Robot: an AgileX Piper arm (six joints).
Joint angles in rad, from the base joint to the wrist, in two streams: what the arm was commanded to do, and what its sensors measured. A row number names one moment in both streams.
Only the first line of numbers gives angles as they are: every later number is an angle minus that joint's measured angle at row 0.
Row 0, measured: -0.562 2.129 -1.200 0.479 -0.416 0.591
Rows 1 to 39, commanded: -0.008 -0.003 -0.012 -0.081 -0.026 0.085; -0.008 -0.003 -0.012 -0.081 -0.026 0.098; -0.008 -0.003 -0.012 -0.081 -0.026 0.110; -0.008 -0.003 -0.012 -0.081 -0.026 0.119; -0.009 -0.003 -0.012 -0.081 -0.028 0.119; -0.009 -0.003 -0.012 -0.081 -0.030 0.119; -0.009 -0.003 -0.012 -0.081 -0.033 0.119; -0.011 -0.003 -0.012 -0.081 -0.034 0.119; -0.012 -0.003 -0.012 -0.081 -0.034 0.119; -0.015 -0.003 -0.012 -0.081 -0.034 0.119; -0.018 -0.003 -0.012 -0.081 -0.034 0.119; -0.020 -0.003 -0.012 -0.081 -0.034 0.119; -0.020 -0.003 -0.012 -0.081 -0.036 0.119; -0.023 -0.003 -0.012 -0.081 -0.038 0.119; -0.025 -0.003 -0.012 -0.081 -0.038 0.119; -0.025 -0.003 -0.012 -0.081 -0.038 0.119; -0.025 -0.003 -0.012 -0.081 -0.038 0.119; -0.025 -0.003 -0.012 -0.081 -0.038 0.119; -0.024 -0.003 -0.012 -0.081 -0.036 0.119; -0.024 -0.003 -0.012 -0.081 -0.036 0.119; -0.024 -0.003 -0.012 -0.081 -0.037 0.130; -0.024 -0.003 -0.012 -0.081 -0.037 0.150; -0.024 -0.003 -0.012 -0.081 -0.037 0.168; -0.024 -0.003 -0.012 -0.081 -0.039 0.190; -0.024 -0.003 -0.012 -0.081 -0.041 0.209; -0.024 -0.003 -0.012 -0.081 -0.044 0.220; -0.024 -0.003 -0.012 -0.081 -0.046 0.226; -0.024 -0.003 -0.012 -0.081 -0.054 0.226; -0.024 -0.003 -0.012 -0.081 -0.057 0.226; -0.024 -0.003 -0.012 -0.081 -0.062 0.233; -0.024 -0.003 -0.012 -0.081 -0.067 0.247; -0.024 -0.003 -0.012 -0.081 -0.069 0.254; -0.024 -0.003 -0.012 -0.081 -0.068 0.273; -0.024 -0.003 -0.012 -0.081 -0.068 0.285; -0.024 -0.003 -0.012 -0.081 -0.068 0.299; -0.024 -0.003 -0.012 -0.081 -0.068 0.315; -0.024 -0.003 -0.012 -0.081 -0.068 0.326; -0.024 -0.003 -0.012 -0.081 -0.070 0.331; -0.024 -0.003 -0.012 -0.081 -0.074 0.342
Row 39, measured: -0.021 0.000 0.000 -0.073 -0.021 0.298
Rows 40 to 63, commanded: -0.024 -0.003 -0.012 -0.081 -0.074 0.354; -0.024 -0.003 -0.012 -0.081 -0.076 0.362; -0.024 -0.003 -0.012 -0.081 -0.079 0.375; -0.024 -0.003 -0.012 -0.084 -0.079 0.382; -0.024 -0.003 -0.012 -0.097 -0.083 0.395; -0.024 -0.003 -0.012 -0.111 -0.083 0.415; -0.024 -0.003 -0.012 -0.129 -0.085 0.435; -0.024 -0.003 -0.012 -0.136 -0.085 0.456; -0.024 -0.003 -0.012 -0.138 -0.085 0.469; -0.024 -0.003 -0.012 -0.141 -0.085 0.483; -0.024 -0.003 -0.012 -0.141 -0.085 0.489; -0.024 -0.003 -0.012 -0.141 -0.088 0.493; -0.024 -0.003 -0.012 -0.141 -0.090 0.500; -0.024 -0.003 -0.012 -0.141 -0.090 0.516; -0.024 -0.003 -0.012 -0.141 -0.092 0.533; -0.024 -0.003 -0.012 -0.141 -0.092 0.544; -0.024 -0.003 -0.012 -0.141 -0.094 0.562; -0.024 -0.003 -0.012 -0.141 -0.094 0.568; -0.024 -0.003 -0.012 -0.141 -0.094 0.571; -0.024 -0.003 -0.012 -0.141 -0.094 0.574; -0.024 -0.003 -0.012 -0.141 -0.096 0.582; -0.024 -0.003 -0.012 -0.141 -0.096 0.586; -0.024 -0.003 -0.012 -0.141 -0.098 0.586; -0.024 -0.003 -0.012 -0.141 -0.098 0.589
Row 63, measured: -0.021 0.000 0.000 -0.125 -0.045 0.572
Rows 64 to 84, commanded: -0.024 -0.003 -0.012 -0.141 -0.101 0.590; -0.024 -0.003 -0.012 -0.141 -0.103 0.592; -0.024 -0.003 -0.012 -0.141 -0.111 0.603; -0.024 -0.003 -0.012 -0.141 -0.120 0.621; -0.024 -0.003 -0.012 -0.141 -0.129 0.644; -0.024 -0.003 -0.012 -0.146 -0.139 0.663; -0.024 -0.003 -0.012 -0.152 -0.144 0.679; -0.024 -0.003 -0.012 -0.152 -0.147 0.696; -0.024 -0.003 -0.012 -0.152 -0.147 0.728; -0.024 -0.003 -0.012 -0.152 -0.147 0.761; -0.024 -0.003 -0.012 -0.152 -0.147 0.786; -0.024 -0.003 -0.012 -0.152 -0.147 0.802; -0.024 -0.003 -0.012 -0.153 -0.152 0.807; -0.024 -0.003 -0.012 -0.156 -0.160 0.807; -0.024 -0.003 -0.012 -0.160 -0.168 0.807; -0.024 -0.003 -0.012 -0.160 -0.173 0.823; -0.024 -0.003 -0.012 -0.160 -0.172 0.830; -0.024 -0.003 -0.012 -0.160 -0.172 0.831; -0.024 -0.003 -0.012 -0.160 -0.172 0.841; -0.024 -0.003 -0.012 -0.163 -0.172 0.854; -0.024 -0.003 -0.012 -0.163 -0.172 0.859
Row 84, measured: -0.021 0.000 -0.002 -0.145 -0.140 0.832
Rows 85 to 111, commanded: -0.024 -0.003 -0.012 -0.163 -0.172 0.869; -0.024 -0.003 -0.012 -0.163 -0.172 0.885; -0.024 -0.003 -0.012 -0.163 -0.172 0.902; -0.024 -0.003 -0.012 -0.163 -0.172 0.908; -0.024 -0.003 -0.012 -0.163 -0.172 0.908; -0.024 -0.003 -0.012 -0.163 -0.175 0.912; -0.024 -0.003 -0.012 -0.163 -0.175 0.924; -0.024 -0.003 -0.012 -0.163 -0.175 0.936; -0.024 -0.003 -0.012 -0.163 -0.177 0.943; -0.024 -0.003 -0.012 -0.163 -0.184 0.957; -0.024 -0.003 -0.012 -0.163 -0.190 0.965; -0.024 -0.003 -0.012 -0.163 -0.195 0.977; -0.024 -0.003 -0.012 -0.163 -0.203 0.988; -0.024 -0.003 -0.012 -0.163 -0.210 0.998; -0.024 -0.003 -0.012 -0.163 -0.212 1.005; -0.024 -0.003 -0.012 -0.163 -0.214 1.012; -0.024 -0.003 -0.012 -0.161 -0.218 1.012; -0.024 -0.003 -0.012 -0.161 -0.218 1.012; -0.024 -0.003 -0.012 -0.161 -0.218 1.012; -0.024 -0.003 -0.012 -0.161 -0.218 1.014; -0.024 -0.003 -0.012 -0.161 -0.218 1.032; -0.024 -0.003 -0.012 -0.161 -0.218 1.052; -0.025 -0.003 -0.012 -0.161 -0.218 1.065; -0.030 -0.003 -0.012 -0.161 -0.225 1.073; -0.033 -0.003 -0.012 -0.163 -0.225 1.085; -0.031 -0.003 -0.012 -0.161 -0.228 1.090; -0.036 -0.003 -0.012 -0.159 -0.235 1.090
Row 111, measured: -0.023 0.000 -0.003 -0.147 -0.195 1.062
